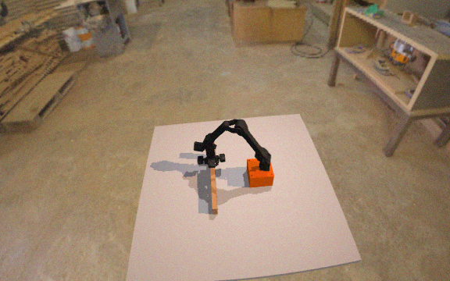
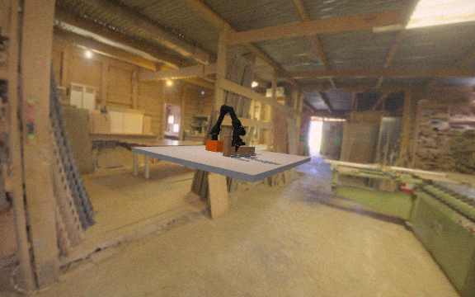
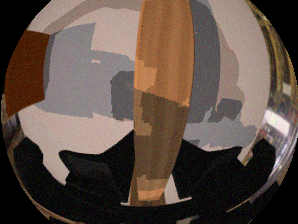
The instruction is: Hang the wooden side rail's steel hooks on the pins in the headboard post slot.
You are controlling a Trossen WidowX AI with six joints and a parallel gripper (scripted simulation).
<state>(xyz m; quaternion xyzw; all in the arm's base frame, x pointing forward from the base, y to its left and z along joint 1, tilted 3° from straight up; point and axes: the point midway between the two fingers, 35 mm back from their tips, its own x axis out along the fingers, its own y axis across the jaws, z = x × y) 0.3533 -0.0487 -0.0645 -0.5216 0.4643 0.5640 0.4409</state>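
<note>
Now: gripper tip 2 cm short of the upright headboard post, 11 cm to the left of it and 5 cm below it.
</note>
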